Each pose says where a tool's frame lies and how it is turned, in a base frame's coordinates. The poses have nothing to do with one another.
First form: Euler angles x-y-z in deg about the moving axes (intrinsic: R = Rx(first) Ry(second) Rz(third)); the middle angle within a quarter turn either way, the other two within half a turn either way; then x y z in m.
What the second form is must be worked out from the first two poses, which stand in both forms.
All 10 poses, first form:
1: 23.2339, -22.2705, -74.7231, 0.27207, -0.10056, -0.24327
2: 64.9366, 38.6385, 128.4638, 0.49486, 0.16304, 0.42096
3: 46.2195, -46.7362, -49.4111, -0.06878, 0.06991, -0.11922
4: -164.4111, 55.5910, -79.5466, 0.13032, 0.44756, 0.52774
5: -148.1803, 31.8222, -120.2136, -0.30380, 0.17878, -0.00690
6: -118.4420, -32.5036, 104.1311, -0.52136, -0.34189, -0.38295
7: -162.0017, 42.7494, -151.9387, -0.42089, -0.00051, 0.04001
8: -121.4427, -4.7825, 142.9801, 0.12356, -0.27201, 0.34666
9: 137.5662, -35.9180, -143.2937, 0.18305, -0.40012, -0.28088
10: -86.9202, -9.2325, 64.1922, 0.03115, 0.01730, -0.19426
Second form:
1: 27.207, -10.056, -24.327, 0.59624, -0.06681, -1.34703
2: 49.486, 16.304, 42.096, 1.32816, -0.94314, 2.23674
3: -6.878, 6.991, -11.922, 1.06796, -0.40250, -1.10027
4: 13.032, 44.756, 52.774, 1.99251, 1.42892, 1.20498
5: -30.380, 17.878, -0.690, 1.55770, 2.26319, 1.06577
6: -52.136, -34.189, -38.295, -1.81972, 1.65092, 1.57106
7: -42.089, -0.051, 4.001, 0.73364, 2.31589, 0.60261
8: 12.356, -27.201, 34.666, -0.86471, 2.39510, 1.38725
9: 18.305, -40.012, -28.088, -1.09767, -2.29872, 1.18921
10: 3.115, 1.730, -19.426, -1.42814, 0.73478, 1.00674
